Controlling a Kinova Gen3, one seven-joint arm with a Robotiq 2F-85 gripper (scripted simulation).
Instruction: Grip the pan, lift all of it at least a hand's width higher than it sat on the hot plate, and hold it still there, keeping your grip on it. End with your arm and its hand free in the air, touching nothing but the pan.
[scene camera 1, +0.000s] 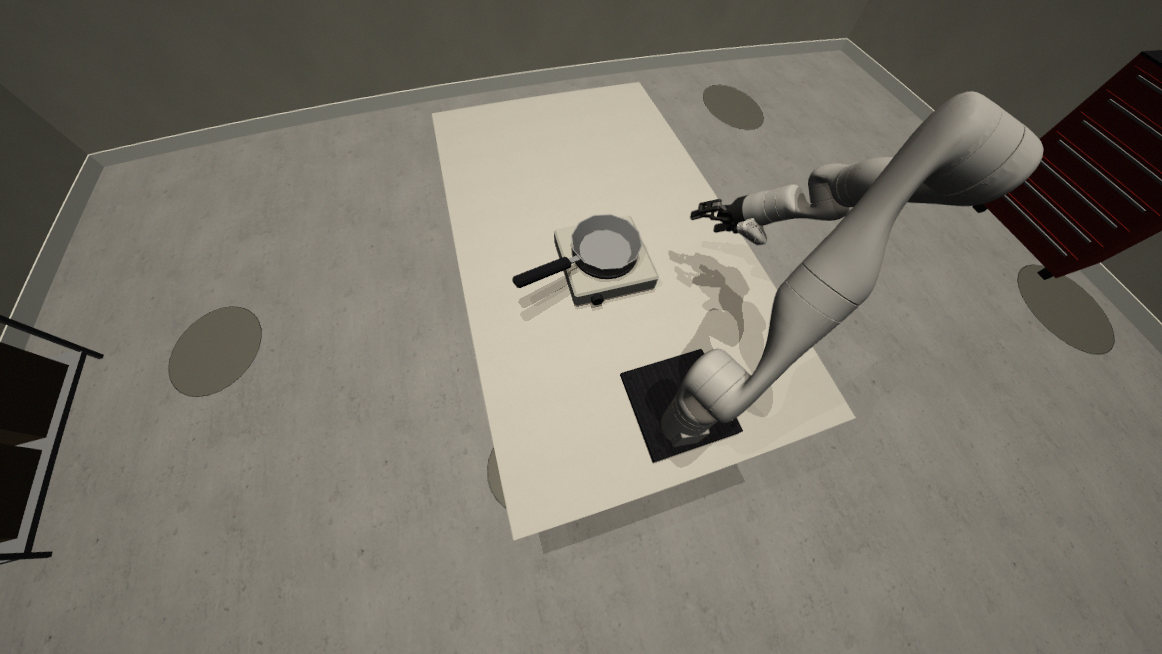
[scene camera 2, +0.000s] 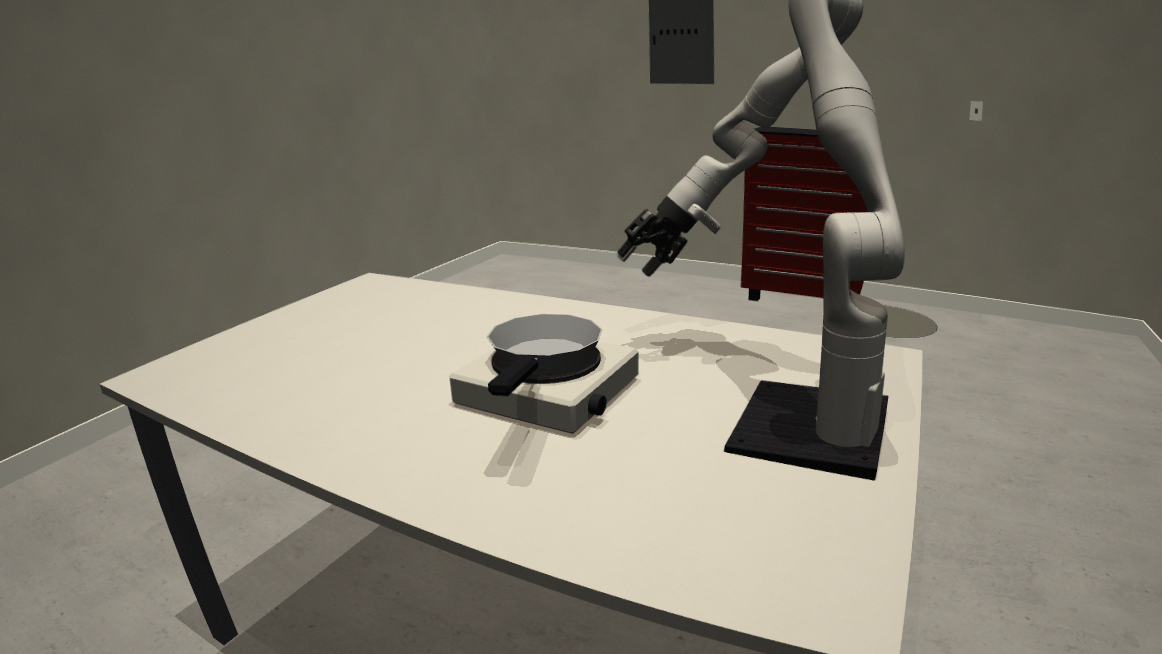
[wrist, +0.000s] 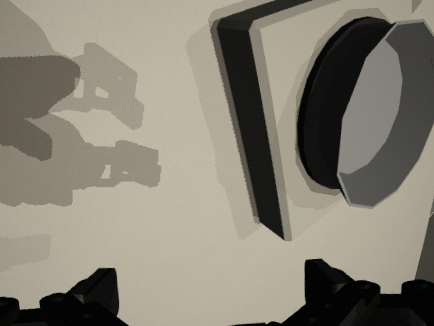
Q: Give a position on a pan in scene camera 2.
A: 544, 343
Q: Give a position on a pan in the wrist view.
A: At 380, 146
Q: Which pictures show my gripper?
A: Scene camera 1, scene camera 2 and the wrist view: all of them.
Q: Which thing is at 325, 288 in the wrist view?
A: My gripper.
